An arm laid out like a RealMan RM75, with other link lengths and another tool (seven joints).
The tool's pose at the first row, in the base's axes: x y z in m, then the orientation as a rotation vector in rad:
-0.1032, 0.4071, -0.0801, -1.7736, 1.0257, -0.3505
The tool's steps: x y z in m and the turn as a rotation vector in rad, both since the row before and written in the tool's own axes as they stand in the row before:
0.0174, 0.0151, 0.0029, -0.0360, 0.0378, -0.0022
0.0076, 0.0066, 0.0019, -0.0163, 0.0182, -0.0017
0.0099, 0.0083, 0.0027, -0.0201, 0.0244, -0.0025
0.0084, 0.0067, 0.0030, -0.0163, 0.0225, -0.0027
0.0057, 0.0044, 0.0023, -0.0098, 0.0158, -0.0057
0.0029, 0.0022, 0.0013, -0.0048, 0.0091, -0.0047
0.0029, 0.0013, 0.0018, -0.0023, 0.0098, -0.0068
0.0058, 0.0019, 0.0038, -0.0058, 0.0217, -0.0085
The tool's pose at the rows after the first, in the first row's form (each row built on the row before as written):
-0.0982, 0.3936, -0.0983, -1.8065, 1.0628, -0.3703
-0.0959, 0.3877, -0.1064, -1.8217, 1.0798, -0.3808
-0.0928, 0.3799, -0.1166, -1.8406, 1.1018, -0.3959
-0.0897, 0.3735, -0.1252, -1.8562, 1.1209, -0.4112
-0.0875, 0.3692, -0.1310, -1.8680, 1.1303, -0.4250
-0.0863, 0.3670, -0.1339, -1.8750, 1.1341, -0.4342
-0.0843, 0.3652, -0.1364, -1.8811, 1.1355, -0.4465
-0.0798, 0.3618, -0.1408, -1.8909, 1.1446, -0.4699

